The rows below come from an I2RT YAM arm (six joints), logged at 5 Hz.
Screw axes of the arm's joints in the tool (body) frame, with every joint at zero. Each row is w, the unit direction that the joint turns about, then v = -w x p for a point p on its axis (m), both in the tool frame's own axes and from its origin. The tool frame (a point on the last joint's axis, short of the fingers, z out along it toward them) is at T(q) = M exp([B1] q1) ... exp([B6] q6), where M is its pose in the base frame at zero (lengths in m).
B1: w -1 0 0 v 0 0.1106 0
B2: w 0 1 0 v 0.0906 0 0.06
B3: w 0 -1 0 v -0.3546 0 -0.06
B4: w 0 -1 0 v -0.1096 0 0
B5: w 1 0 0 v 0 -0.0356 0
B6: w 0 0 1 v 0 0 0
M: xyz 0.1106 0 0.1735 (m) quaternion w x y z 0.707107 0 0.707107 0
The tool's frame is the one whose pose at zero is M.
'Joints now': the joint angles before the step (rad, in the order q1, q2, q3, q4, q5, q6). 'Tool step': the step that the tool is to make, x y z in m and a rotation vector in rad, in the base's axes. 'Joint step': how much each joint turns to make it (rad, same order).
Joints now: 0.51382, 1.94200, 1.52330, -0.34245, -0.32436, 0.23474
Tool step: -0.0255, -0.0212, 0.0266, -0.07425, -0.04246, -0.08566
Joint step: -0.00461, -0.14200, -0.07646, -0.06649, 0.11768, -0.00618
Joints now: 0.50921, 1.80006, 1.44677, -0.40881, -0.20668, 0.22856
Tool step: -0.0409, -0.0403, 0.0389, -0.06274, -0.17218, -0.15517
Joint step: -0.02426, -0.25128, -0.16150, 0.02969, 0.18851, -0.02021
